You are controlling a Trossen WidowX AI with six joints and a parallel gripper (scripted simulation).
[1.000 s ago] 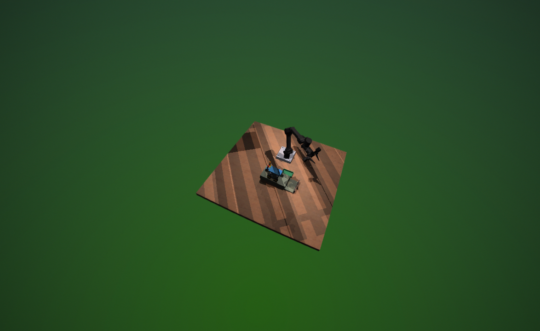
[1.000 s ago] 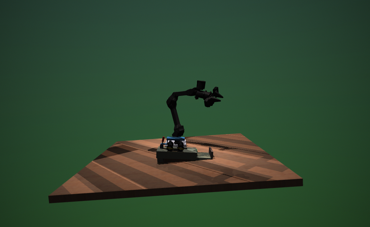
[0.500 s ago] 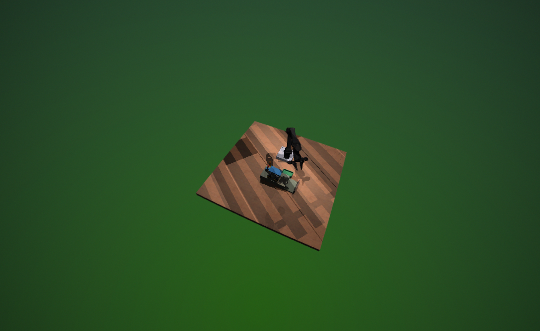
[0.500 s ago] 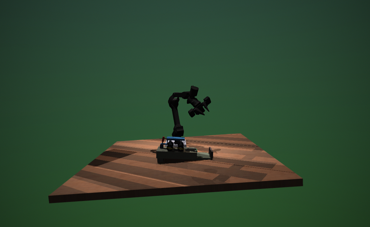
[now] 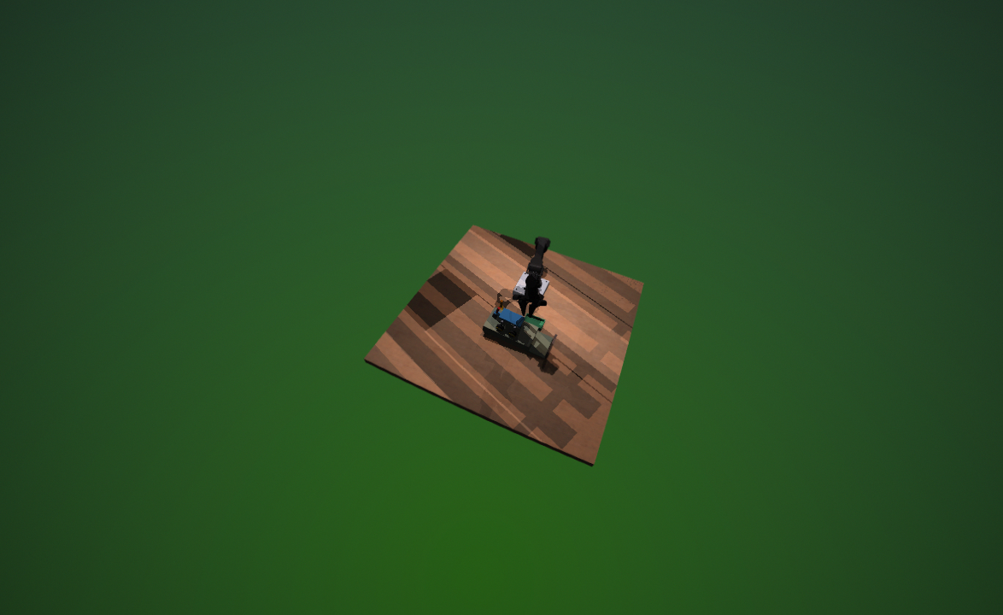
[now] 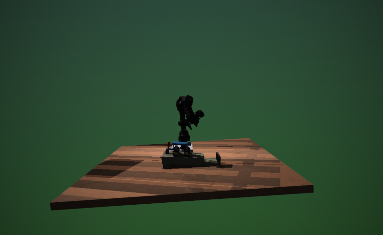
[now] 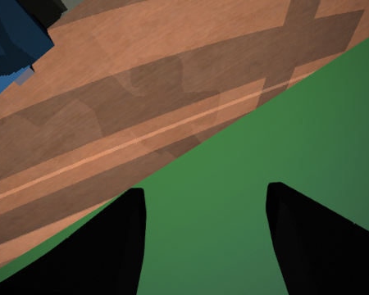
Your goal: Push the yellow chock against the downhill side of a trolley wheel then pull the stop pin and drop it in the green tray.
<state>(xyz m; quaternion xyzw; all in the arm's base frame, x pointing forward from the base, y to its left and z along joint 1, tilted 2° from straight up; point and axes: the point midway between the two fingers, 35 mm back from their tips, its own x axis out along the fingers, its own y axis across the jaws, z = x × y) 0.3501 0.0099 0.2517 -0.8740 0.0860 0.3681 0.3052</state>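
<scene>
Right now the yellow chock is 23 cm below my gripper tip, 20 cm behind it and 17 cm to the right of it. Also, from my gripper tip: trolley (14 cm below, 9 cm to the right, 5 cm behind); then red-headed stop pin (17 cm to the right, 13 cm below, 9 cm behind); then ramp (21 cm below, 8 cm to the right, 5 cm behind).
</scene>
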